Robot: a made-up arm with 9 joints. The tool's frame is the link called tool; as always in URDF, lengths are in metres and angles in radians. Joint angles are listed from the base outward.
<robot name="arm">
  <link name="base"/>
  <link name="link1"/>
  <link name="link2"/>
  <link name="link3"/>
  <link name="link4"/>
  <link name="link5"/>
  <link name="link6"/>
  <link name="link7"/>
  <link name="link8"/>
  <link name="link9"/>
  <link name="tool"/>
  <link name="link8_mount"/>
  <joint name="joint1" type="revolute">
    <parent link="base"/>
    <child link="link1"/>
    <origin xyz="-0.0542 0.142 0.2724" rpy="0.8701 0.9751 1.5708"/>
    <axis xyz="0 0 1"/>
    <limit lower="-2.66" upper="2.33"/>
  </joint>
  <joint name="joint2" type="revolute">
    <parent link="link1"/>
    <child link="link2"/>
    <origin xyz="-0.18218 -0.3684 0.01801" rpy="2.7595 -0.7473 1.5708"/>
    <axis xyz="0 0 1"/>
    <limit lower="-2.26" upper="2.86"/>
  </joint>
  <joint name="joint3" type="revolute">
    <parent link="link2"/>
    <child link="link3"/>
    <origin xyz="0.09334 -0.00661 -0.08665" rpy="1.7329 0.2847 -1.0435"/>
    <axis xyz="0 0 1"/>
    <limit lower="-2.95" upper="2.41"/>
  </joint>
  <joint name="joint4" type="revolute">
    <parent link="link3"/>
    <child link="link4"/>
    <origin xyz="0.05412 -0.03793 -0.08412" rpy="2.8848 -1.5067 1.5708"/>
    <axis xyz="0 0 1"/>
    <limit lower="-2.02" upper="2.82"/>
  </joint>
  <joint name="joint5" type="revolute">
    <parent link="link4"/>
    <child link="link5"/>
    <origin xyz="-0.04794 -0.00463 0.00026" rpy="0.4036 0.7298 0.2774"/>
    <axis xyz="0 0 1"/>
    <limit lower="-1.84" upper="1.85"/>
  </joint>
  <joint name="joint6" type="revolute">
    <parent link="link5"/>
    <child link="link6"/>
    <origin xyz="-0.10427 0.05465 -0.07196" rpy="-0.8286 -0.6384 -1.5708"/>
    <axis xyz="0 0 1"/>
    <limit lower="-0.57" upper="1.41"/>
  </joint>
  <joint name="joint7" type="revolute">
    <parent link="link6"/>
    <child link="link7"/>
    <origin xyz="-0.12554 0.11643 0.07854" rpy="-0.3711 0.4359 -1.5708"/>
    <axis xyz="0 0 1"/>
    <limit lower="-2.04" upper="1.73"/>
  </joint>
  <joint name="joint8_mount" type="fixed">
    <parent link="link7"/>
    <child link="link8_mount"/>
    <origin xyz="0.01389 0.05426 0.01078" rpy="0 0 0"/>
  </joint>
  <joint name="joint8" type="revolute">
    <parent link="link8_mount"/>
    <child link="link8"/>
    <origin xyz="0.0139 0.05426 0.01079" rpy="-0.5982 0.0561 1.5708"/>
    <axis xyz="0 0 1"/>
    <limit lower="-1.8" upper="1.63"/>
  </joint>
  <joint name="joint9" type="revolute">
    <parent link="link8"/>
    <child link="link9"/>
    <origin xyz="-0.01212 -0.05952 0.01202" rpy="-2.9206 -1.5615 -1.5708"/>
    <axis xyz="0 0 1"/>
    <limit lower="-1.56" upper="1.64"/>
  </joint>
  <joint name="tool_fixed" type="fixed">
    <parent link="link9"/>
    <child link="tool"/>
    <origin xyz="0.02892 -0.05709 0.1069" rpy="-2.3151 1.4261 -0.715"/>
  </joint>
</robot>
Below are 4 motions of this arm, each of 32 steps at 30 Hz.
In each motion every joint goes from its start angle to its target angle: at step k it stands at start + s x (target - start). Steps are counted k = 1, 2, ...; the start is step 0. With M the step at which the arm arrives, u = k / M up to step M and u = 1 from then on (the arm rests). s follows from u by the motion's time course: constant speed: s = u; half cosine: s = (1 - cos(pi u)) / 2; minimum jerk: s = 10 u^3 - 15 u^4 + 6 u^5.
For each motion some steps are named. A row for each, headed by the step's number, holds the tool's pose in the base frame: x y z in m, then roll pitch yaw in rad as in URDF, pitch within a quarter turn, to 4 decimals.
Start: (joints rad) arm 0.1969 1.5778 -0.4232 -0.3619 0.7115 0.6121 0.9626 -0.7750 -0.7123
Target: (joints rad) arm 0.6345 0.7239 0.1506 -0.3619 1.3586 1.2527 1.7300 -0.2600 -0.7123
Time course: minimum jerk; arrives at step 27
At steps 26, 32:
26: 0.3972 0.4060 0.3222 -1.8832 0.3315 2.4776
32: 0.3970 0.4061 0.3225 -1.8838 0.3322 2.4781

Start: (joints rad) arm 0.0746 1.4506 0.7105 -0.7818 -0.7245 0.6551 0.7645 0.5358 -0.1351
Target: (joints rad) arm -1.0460 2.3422 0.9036 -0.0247 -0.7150 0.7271 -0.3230 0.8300 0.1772
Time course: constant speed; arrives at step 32
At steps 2, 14, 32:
2: 0.5820 -0.0439 0.1363 -1.5151 -1.1248 1.7362
14: 0.4733 -0.2643 0.2607 -1.5183 -0.4061 1.2549
32: 0.0982 -0.3903 0.6008 -2.3702 0.0303 0.3245

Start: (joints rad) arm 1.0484 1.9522 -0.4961 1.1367 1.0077 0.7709 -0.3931 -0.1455 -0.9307
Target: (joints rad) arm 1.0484 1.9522 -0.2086 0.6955 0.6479 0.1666 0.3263 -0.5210 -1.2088
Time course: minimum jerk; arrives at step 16
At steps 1, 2, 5, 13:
1: 0.1232 0.1561 -0.1000 2.4843 1.1135 -2.1107
2: 0.1218 0.1562 -0.1022 2.5066 1.1240 -2.0935
5: 0.1082 0.1587 -0.1280 2.8502 1.2321 -1.8108
13: 0.1059 0.1992 -0.2328 -1.5632 0.9854 -0.2782

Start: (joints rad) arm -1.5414 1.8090 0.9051 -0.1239 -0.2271 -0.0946 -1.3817 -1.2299 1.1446
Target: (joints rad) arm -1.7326 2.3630 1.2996 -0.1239 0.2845 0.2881 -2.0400 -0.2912 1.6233
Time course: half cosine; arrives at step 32
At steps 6, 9, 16, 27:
6: 0.2191 0.0156 0.6554 -1.2600 0.0584 -2.2280
9: 0.2110 -0.0042 0.6314 -1.2858 -0.0891 -2.2827
16: 0.1562 -0.0855 0.5613 -1.3663 -0.5386 -2.5004
27: -0.0026 -0.1987 0.4915 -1.3832 -1.0874 -2.9724

